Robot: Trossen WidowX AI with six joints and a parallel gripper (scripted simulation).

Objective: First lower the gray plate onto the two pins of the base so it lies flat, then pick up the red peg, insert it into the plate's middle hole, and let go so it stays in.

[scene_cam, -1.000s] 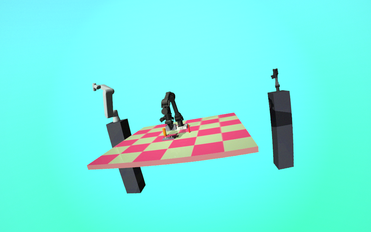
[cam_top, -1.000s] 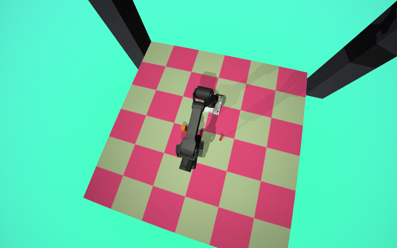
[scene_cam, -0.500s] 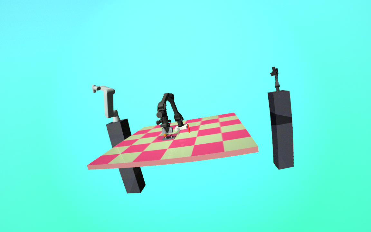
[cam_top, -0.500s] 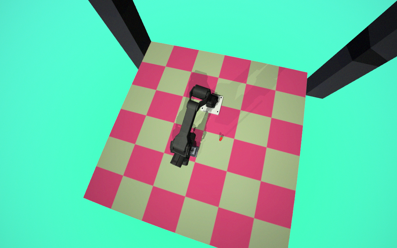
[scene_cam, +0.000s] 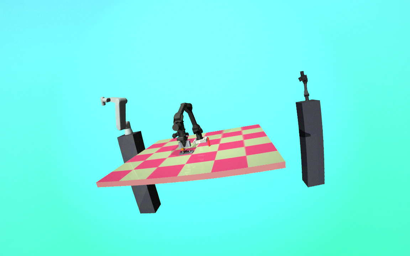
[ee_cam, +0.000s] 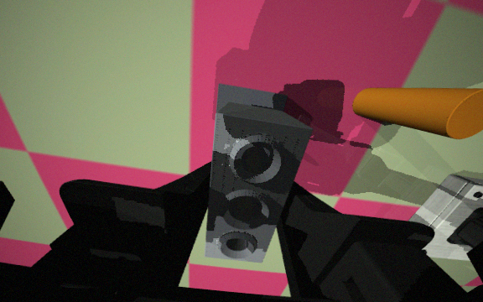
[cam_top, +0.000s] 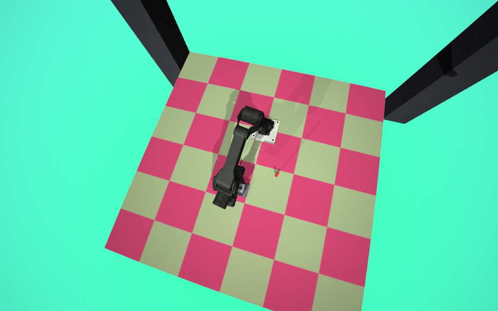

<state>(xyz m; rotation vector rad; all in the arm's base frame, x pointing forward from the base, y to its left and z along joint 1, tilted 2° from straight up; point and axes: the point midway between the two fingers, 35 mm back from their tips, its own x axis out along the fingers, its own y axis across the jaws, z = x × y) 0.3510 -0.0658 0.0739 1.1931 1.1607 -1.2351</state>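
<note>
Right now my gripper tip is 5 cm above the base. From my gripper tip the other things lie so: red peg 19 cm to the left, 12 cm behind, 2 cm below; then orange peg 12 cm behind, 6 cm to the right, 2 cm below; then gray plate 3 cm above.
</note>
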